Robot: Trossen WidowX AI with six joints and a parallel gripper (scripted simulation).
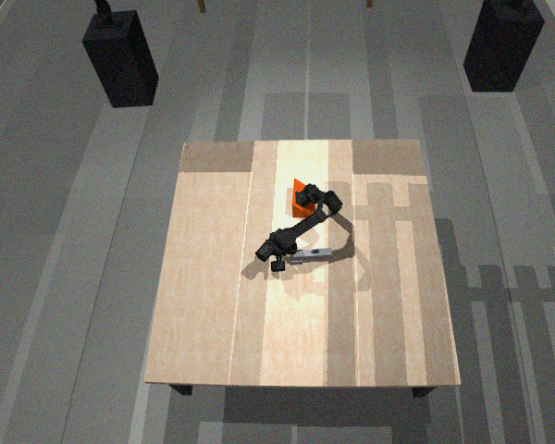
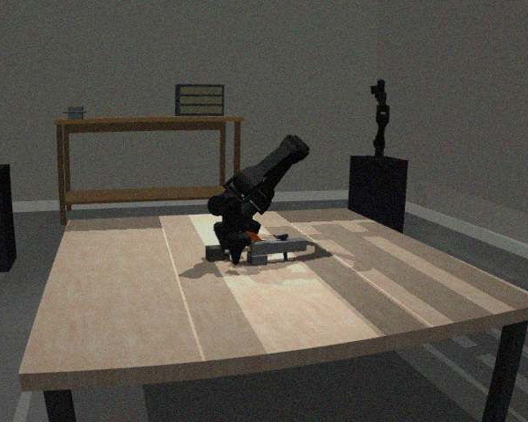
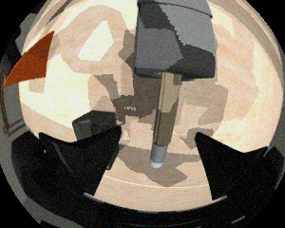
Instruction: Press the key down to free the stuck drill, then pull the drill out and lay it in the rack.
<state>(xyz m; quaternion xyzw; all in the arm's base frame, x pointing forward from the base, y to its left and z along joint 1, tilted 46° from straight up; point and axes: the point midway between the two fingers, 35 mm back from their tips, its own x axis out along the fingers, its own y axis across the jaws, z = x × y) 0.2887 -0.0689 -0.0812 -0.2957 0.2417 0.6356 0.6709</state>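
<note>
My gripper tip is 8 cm past the dark box and 2 cm to the left of it. Round my gripper tip: grey block: 1 cm behind, 15 cm to the left, 2 cm above; then black key: 1 cm behind, 17 cm to the left, 3 cm above.
</note>
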